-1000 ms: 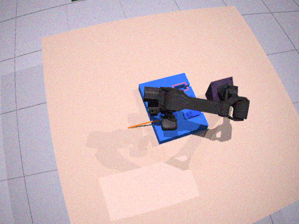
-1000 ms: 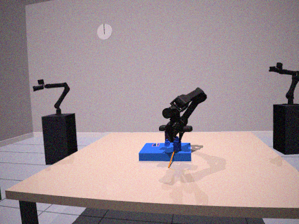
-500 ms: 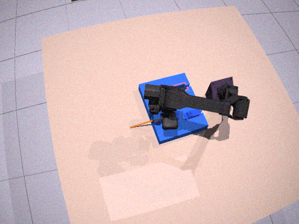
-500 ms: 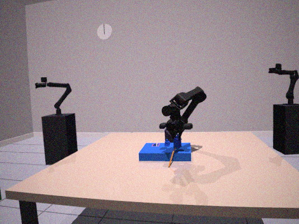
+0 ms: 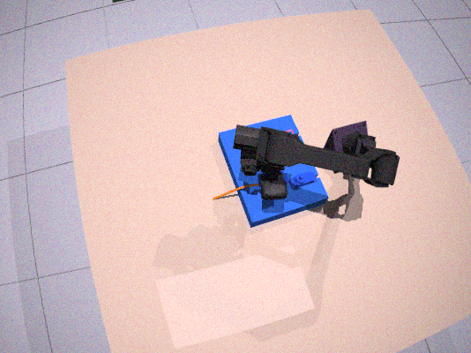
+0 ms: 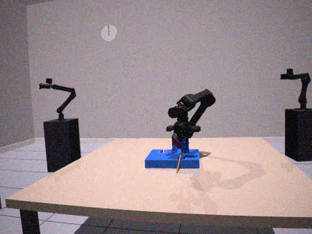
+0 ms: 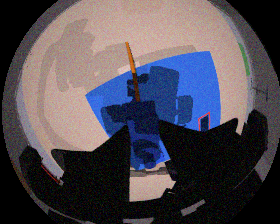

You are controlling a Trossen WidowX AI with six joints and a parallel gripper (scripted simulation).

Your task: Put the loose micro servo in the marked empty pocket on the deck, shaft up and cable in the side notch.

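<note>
Now: the blue deck 20 mm behind my gripper tip, 60 mm to the right of it and 100 mm below it.
</note>
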